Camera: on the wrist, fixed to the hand. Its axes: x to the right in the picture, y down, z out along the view.
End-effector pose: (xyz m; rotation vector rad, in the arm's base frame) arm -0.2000 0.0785 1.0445 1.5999 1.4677 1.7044
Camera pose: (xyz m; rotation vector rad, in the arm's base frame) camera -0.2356 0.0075 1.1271 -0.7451 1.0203 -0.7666
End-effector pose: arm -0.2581 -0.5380 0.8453 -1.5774 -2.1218 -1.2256
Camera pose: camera -0.2034 -0.5934 0.9294 -1.3314 1.1998 -0.0968
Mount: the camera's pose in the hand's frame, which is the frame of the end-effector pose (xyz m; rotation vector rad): -0.0079 0.0843 -0.0772 0.0642 0.9008 2.9626
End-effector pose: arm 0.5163 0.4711 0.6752 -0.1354 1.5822 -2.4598
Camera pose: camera 0.5201 0.5077 0.5667 1.7247 0.1584 0.1342
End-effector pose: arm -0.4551 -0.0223 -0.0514 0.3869 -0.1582 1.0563
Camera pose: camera -0.5368 0.0373 -0.1053 0.4853 -0.1951 -2.1644
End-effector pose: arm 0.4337 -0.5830 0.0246 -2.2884 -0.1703 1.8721
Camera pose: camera 0.5056 -0.6721 0.0292 0.5946 -1.8184 0.2881
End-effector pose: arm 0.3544 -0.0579 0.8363 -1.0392 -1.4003 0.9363
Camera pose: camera 0.4386 -0.0411 0.7604 1.9131 -1.6187 -1.1793
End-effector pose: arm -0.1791 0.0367 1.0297 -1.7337 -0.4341 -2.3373
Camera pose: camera -0.2183 -0.0693 1.0111 0.1676 1.2168 -0.1918
